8 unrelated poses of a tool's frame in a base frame.
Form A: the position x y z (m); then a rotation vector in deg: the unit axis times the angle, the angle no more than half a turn.
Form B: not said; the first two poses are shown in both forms.
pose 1, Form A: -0.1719 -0.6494 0.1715 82.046 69.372 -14.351
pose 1, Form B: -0.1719 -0.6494 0.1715 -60.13 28.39 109.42
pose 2, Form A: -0.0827 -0.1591 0.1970 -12.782 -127.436 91.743
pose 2, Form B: -0.0827 -0.1591 0.1970 173.98 -23.57 107.24
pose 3, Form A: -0.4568 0.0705 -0.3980 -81.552 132.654 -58.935
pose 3, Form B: -0.4568 0.0705 -0.3980 126.00 31.87 148.65
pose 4, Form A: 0.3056 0.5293 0.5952 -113.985 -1.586 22.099
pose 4, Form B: 0.3056 0.5293 0.5952 9.09 -16.34 -113.85
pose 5, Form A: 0.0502 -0.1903 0.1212 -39.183 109.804 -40.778
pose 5, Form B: 0.0502 -0.1903 0.1212 157.69 64.66 153.48
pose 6, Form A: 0.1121 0.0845 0.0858 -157.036 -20.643 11.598
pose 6, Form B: 0.1121 0.0845 0.0858 -13.06 -10.75 -159.81
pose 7, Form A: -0.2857 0.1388 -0.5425 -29.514 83.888 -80.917
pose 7, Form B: -0.2857 0.1388 -0.5425 -141.88 58.34 70.23
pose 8, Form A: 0.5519 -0.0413 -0.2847 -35.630 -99.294 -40.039
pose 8, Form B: 0.5519 -0.0413 -0.2847 -109.31 -40.96 -106.41
